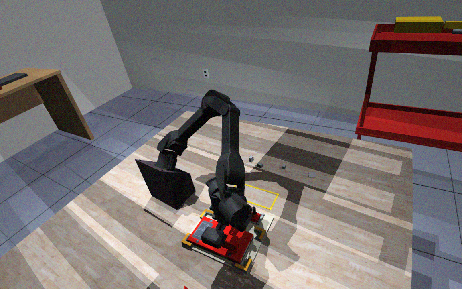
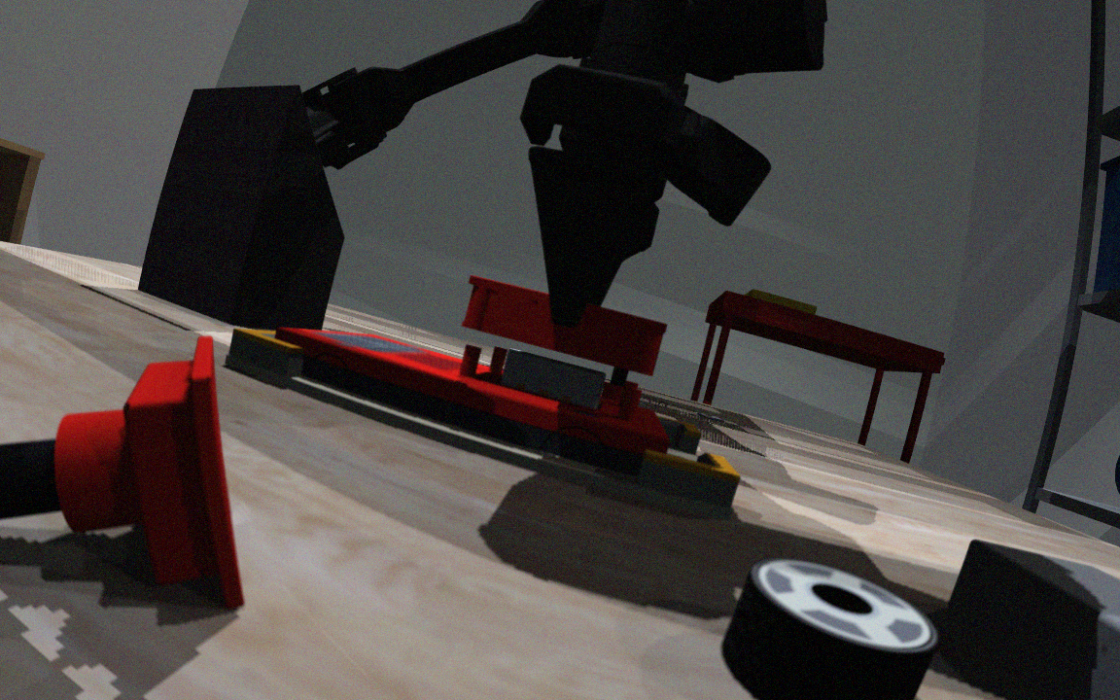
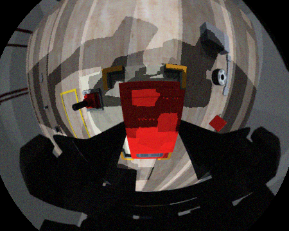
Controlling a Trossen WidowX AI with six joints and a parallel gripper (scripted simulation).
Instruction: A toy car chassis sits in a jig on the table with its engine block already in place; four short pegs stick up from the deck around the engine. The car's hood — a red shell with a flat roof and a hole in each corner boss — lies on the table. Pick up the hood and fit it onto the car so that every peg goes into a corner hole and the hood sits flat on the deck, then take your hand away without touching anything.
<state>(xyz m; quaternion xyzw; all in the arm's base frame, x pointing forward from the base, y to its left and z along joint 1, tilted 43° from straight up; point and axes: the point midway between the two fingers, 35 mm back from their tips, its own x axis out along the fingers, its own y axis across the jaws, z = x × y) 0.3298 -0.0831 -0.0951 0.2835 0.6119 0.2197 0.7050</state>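
My gripper tip is now 40 mm above the grey engine block and 10 mm to the right of it. The rest, counted from my gripper tip: black wheel (180 mm to the right, 80 mm ahead, 50 mm below); red hood (right at my gripper tip).
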